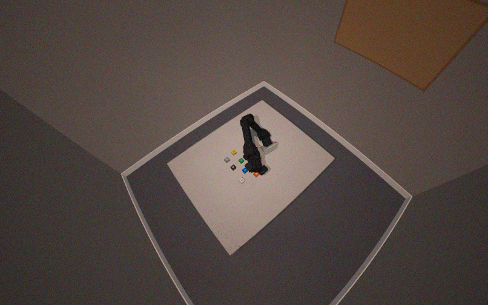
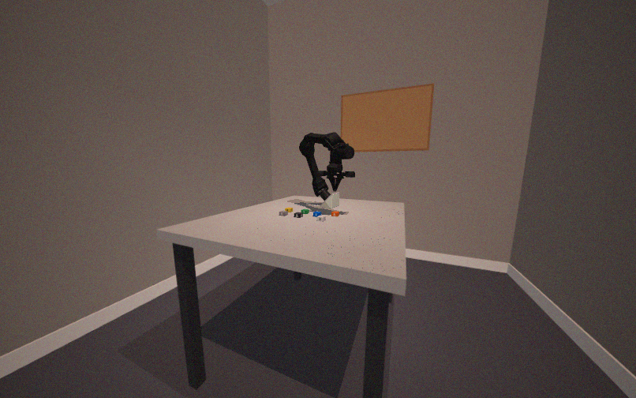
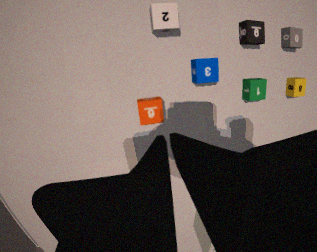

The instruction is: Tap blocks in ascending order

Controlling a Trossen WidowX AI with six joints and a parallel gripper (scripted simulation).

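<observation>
My gripper tip is now 10 mm past the orange block and 120 mm above it. Also, from my gripper tip: blue block 50 mm ahead, 70 mm to the right, 120 mm below; white block 110 mm ahead, 20 mm to the right, 120 mm below; green block 20 mm ahead, 160 mm to the right, 120 mm below.
</observation>
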